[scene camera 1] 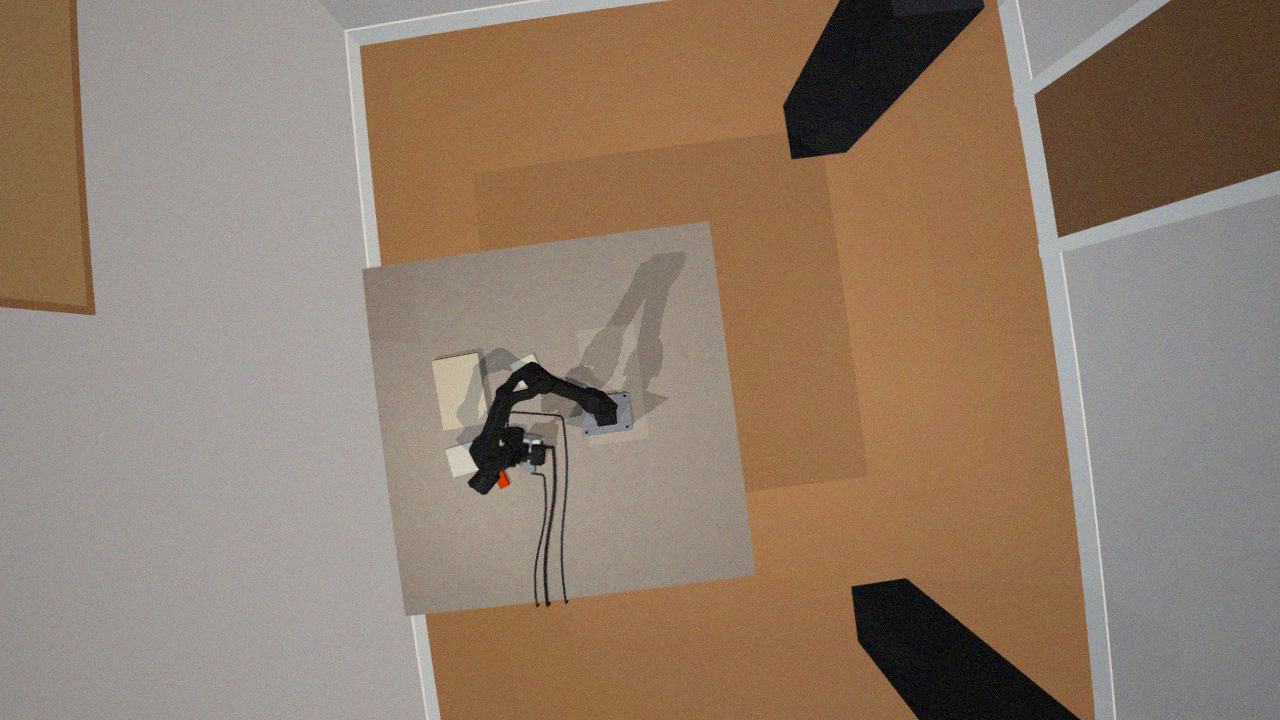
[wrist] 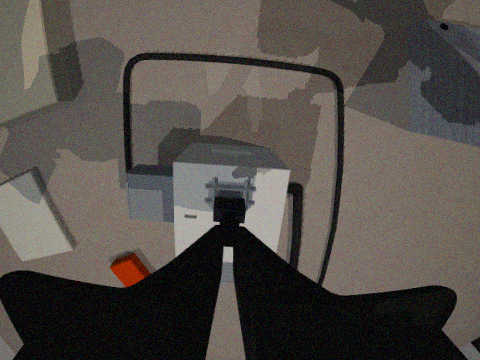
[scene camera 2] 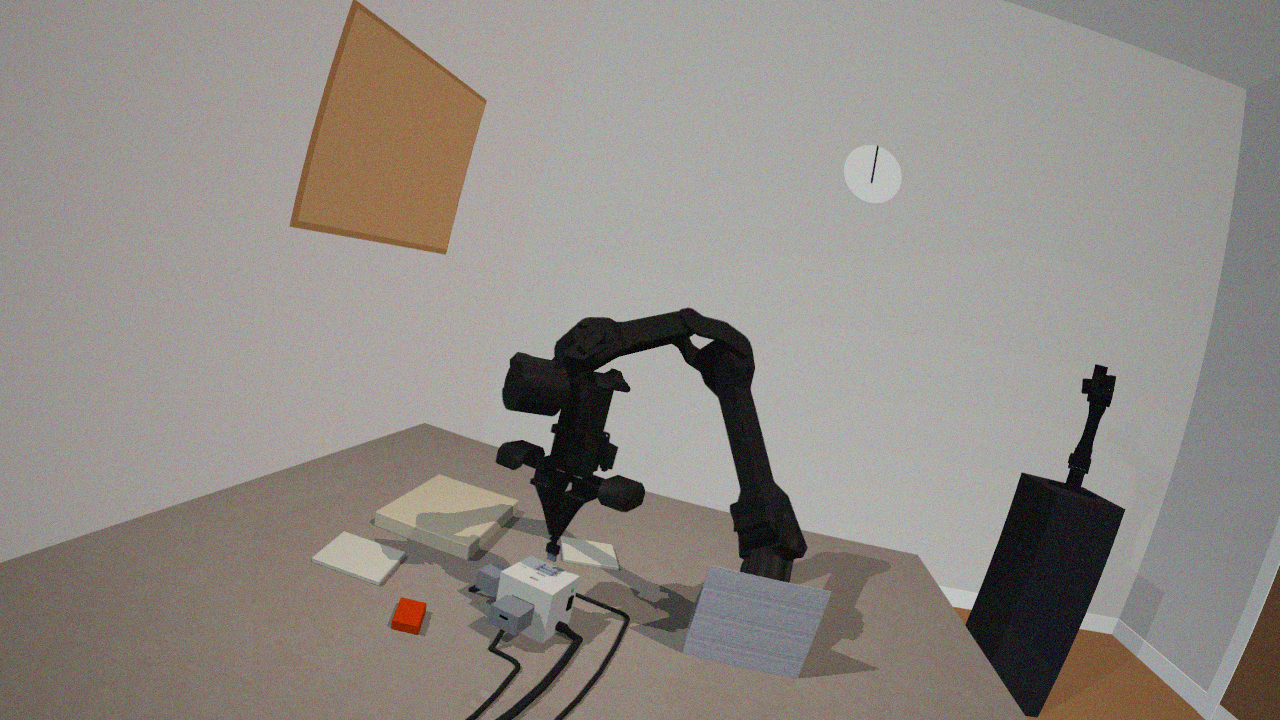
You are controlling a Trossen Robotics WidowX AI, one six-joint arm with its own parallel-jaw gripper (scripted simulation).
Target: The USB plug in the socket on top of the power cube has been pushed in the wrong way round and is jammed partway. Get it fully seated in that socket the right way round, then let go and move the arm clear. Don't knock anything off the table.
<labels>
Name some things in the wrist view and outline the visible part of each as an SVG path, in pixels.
My gripper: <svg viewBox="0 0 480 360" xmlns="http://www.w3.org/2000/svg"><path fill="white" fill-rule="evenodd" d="M235 228L233 280L243 332L245 360L467 360L464 353L461 353L443 332L445 321L451 317L457 303L456 292L443 285L425 285L420 288L383 293L335 295L308 279L292 265L285 263L247 228ZM224 225L215 225L208 229L196 243L185 248L171 263L165 264L163 268L157 269L155 273L144 277L131 287L113 288L111 285L83 283L64 277L48 276L45 273L41 275L28 269L4 273L0 277L0 301L12 324L15 325L17 335L24 343L13 360L205 360L215 316L213 311L221 283Z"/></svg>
A black USB plug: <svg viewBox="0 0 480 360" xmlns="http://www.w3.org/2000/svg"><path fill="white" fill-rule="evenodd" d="M220 189L220 196L215 197L213 221L225 227L224 247L235 247L235 228L245 223L245 212L247 212L245 199L241 199L240 191Z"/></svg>
</labels>
